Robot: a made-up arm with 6 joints.
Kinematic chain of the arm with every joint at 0, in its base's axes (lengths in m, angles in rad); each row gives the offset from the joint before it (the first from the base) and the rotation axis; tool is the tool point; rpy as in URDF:
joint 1: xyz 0 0 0.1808 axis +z
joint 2: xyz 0 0 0 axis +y
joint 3: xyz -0.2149 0 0.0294 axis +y
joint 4: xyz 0.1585 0 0.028 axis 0.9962 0 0.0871
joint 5: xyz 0 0 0 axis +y
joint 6: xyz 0.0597 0 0.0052 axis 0.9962 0 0.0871
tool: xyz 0 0 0 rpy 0 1.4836 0
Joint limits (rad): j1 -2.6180..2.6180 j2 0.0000..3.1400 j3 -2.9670..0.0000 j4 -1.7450..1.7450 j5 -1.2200..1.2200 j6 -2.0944..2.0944
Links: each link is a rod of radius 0.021 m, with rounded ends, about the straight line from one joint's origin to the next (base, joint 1, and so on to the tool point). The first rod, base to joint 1, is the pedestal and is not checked.
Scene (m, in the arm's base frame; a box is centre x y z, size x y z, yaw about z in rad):
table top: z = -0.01
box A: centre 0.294 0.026 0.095 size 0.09 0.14 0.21 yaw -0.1
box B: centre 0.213 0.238 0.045 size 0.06 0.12 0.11 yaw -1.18
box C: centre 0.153 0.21 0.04 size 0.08 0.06 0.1 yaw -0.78
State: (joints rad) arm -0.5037 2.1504 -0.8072 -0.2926 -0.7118 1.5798
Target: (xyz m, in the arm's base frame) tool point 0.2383 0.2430 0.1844
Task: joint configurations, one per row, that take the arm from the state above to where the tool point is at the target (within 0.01 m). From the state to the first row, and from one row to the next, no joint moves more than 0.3 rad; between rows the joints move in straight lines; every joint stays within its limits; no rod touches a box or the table.
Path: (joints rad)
1: -0.4636 2.0306 -1.0561 -0.1371 -0.8812 1.5314
2: -0.4235 1.9107 -1.3050 0.0184 -1.0506 1.4830
3: -0.3835 1.7909 -1.5538 0.1739 -1.2200 1.4346
4: -0.1428 1.8156 -1.5032 0.1571 -1.0481 1.3887
5: 0.0979 1.8404 -1.4526 0.1403 -0.8763 1.3429
6: 0.3386 1.8652 -1.4020 0.1235 -0.7044 1.2970
7: 0.5793 1.8900 -1.3514 0.1067 -0.5326 1.2511
8: 0.8200 1.9148 -1.3008 0.0899 -0.3607 1.2053
9: 0.7845 2.1362 -1.3330 -0.1483 -0.5661 1.3925
10: 0.7489 2.3576 -1.3651 -0.3864 -0.7716 1.5798

